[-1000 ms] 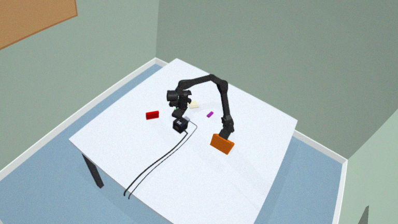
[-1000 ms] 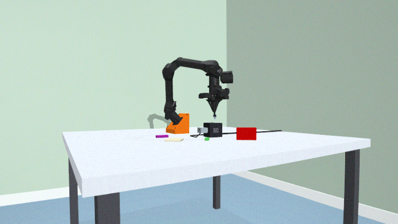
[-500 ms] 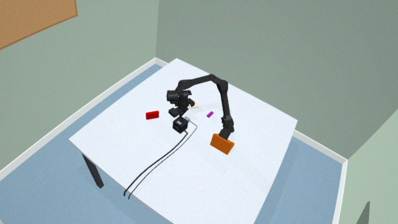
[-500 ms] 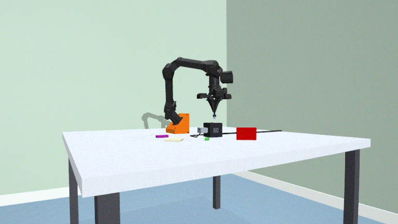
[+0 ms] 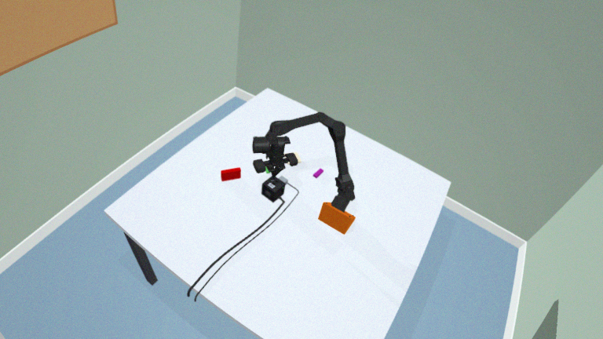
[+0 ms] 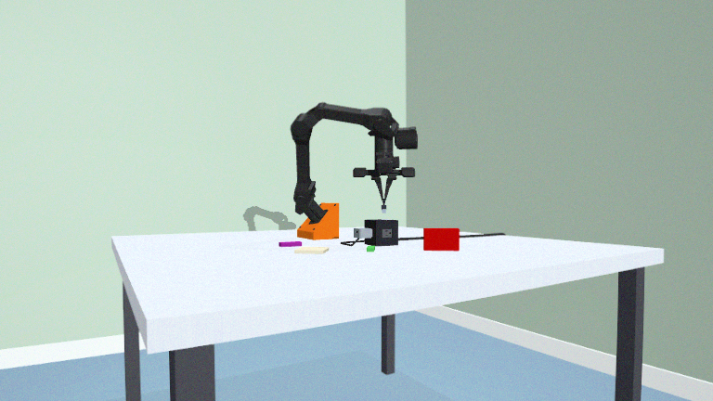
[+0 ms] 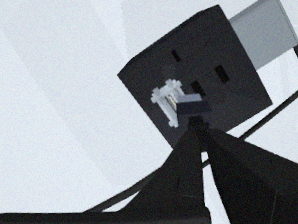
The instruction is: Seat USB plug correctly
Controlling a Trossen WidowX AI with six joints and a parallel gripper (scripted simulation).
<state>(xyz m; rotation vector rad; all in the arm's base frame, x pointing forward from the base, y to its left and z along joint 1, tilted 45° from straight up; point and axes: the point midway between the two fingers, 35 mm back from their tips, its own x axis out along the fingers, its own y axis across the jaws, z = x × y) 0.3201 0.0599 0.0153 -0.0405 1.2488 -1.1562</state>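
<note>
The black USB plug lies 2 cm below my gripper tip. Also, from my gripper tip: tile (28 cm to the right, 13 cm below, 2 cm ahead); then green piece (13 cm to the right, 13 cm below, 10 cm ahead); then red block (22 cm ahead, 10 cm below, 1 cm to the left).
</note>
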